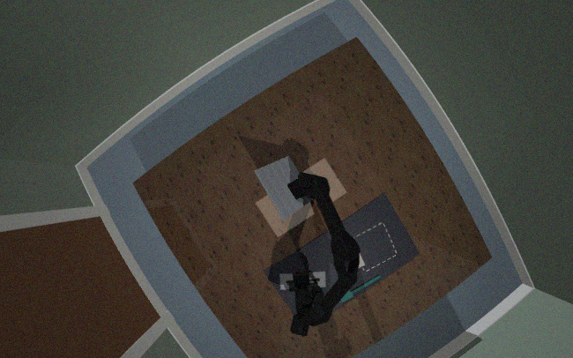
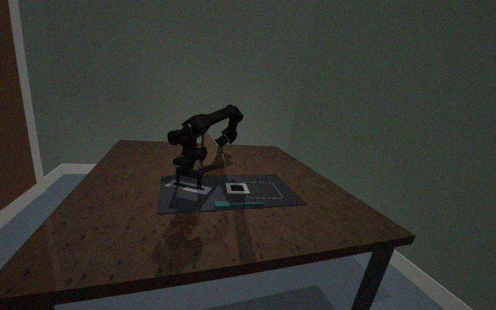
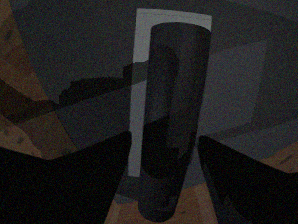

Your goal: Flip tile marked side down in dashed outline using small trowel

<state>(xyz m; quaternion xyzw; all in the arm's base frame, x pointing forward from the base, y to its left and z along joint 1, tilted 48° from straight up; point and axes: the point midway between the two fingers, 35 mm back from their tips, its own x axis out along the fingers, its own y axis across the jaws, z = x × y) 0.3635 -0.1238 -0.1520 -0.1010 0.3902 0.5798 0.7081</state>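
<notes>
Now: gripper tip 3 cm above the trowel, 2 cm to the right of it and 1 cm short of it. Also, from my gripper tip: pale square tile (23 cm to the left, 6 cm below, 3 cm ahead); teal bar (18 cm to the left, 18 cm ahead, 6 cm below); dark mat (20 cm to the left, 8 cm below, 4 cm ahead).
</notes>
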